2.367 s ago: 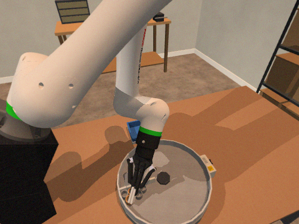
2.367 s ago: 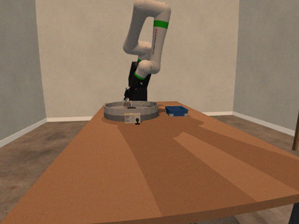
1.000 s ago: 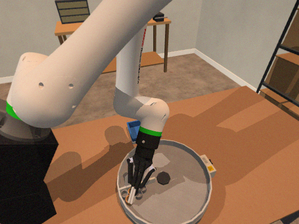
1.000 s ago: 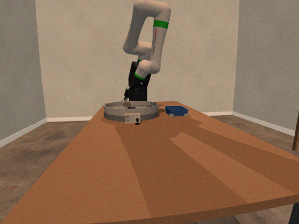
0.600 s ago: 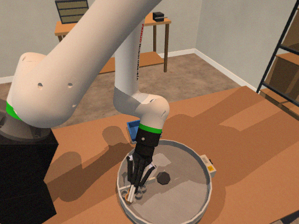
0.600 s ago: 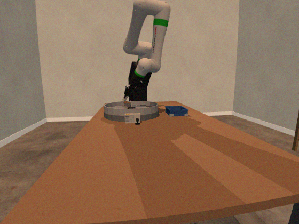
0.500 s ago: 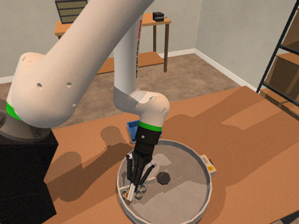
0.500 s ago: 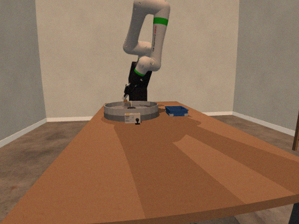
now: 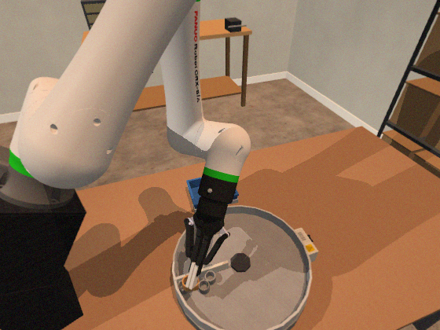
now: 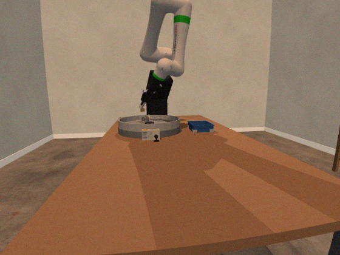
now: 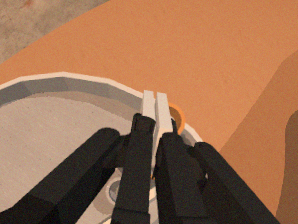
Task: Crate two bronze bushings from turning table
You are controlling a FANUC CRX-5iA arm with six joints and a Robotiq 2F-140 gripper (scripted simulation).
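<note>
The blue crate is 60 mm ahead of my hand, 440 mm to the left of it and 150 mm below it. From my hand the other things lie so: turning table 140 mm ahead, 90 mm to the left, 120 mm below.
</note>
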